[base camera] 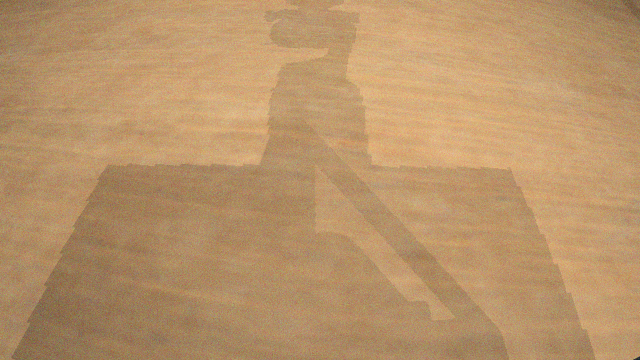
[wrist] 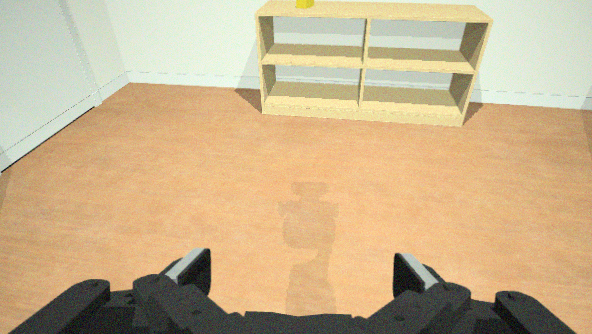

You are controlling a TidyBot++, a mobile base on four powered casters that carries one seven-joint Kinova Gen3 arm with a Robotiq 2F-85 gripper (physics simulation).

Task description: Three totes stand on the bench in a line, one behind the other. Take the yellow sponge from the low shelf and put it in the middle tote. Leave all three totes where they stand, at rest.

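Places are measured from the arm's base along level axes (x back, y right, z up), in metres.
Pixels of known places: gripper, fingertip midpoint: [wrist: 301,270].
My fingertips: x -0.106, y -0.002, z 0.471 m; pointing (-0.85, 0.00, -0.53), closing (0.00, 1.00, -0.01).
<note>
Behind a point stands the place of what it marks.
The yellow sponge [wrist: 305,4] @[x -2.040, y -0.020, z 0.235 m] sits on top of the low wooden shelf [wrist: 417,12] @[x -1.949, y 0.574, z 0.213 m], left of the shelf top's middle, at the upper edge of the wrist view; part of it is cut off by the frame. My gripper [wrist: 301,270] @[x -0.106, y -0.002, z 0.471 m] is open, its two fingers wide apart with no object between them. It is well short of the shelf, with a long stretch of floor between. The three totes and the bench do not show in either view.
The shelf has two upper and two lower compartments and stands against the back wall [wrist: 190,35] @[x -2.429, y -0.827, z -0.029 m]. A white door or wall panel [wrist: 35,65] @[x -1.756, y -1.495, z 0.001 m] is at the left. The wooden floor [base camera: 475,110] @[x -0.629, y 0.305, z -0.397 m] [wrist: 150,190] @[x -1.186, y -0.725, z -0.397 m] carries the robot's shadow.
</note>
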